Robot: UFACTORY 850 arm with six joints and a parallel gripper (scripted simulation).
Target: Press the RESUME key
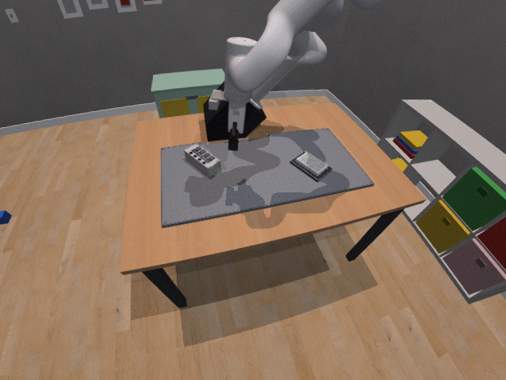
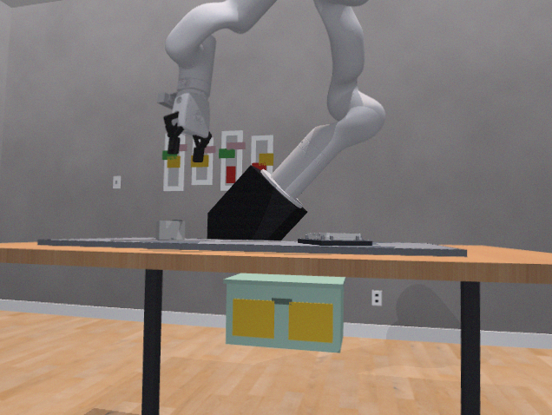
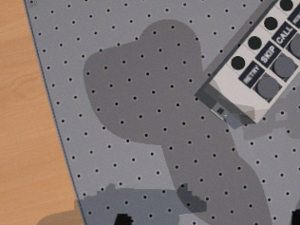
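Now: hand 180 mm above the operator panel, 160 mm past it and 80 mm to the left of it. The rest, counted from my hand: white ribbed block 370 mm to the left, 200 mm below, 10 mm ahead.
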